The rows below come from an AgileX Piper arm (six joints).
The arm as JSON. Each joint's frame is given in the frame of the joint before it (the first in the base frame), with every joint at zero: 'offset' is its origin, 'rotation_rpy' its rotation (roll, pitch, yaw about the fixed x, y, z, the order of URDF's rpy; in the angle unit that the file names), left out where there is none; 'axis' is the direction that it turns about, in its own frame. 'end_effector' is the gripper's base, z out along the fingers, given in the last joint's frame.
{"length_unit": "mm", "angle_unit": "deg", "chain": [
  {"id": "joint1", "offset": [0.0, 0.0, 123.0], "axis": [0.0, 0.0, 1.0]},
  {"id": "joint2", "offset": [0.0, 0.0, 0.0], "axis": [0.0, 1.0, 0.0]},
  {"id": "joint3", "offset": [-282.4, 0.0, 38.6], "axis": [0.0, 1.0, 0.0]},
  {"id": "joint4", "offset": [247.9, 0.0, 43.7], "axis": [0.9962, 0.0, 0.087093]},
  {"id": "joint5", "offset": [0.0, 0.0, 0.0], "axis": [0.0, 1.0, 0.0]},
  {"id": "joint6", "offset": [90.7, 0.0, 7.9], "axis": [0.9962, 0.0, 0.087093]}
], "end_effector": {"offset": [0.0, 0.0, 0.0], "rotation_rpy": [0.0, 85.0, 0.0]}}
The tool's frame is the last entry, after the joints.
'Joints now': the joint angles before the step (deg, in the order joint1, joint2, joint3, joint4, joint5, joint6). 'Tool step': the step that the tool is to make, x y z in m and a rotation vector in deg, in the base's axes. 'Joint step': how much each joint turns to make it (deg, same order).
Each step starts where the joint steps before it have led.
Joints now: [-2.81, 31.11, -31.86, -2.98, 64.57, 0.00]
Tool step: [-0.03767, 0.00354, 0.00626, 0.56, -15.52, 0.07]
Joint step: [0.01, -15.30, 1.95, 1.14, -2.12, 0.35]
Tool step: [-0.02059, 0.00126, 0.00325, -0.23, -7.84, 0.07]
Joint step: [-0.01, -7.67, 0.06, 0.18, -0.23, -0.01]
